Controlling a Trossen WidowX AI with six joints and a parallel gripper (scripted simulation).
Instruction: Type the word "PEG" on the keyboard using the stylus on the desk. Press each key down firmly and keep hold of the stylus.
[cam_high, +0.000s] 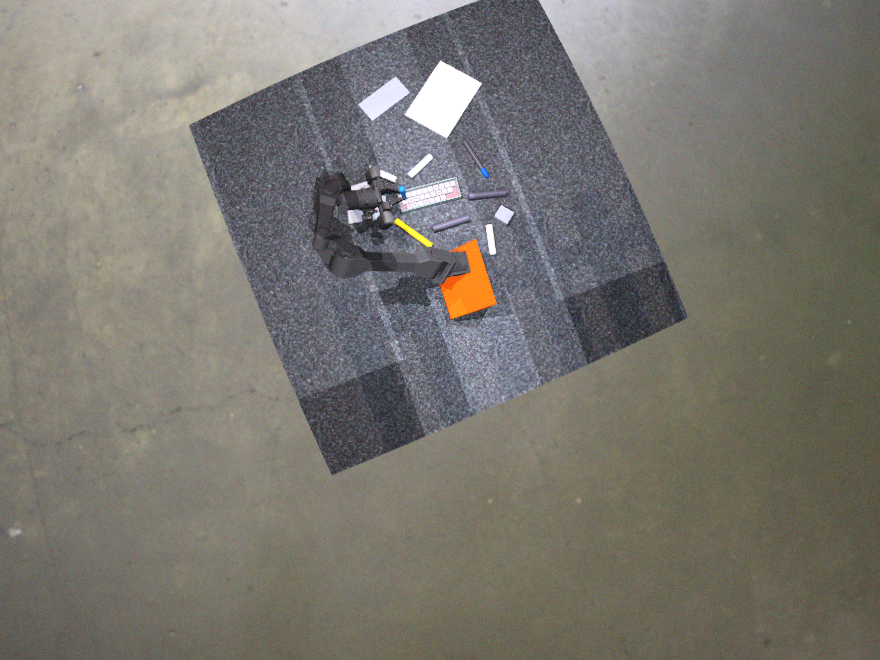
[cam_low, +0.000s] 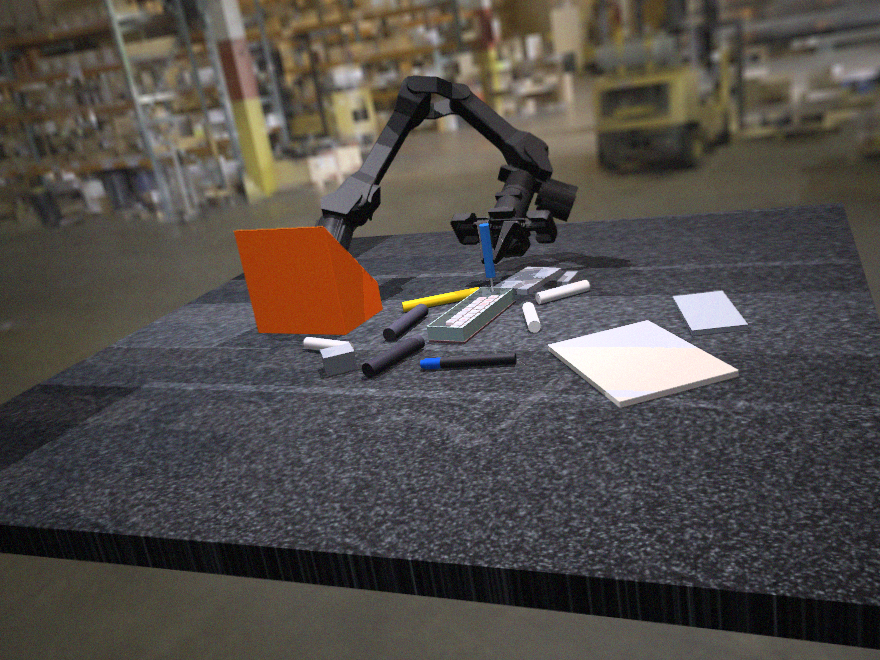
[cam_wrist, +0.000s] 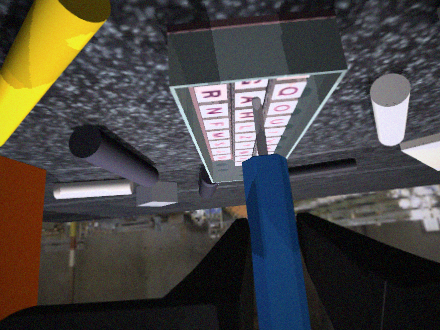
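My gripper tip is 110 mm past the yellow cylinder and 70 mm above it. Round my gripper tip: grey pad 130 mm to the left, 70 mm below, 10 mm ahead; then blue-capped pen 260 mm to the right, 70 mm below, 60 mm ahead; then stylus 10 mm below.
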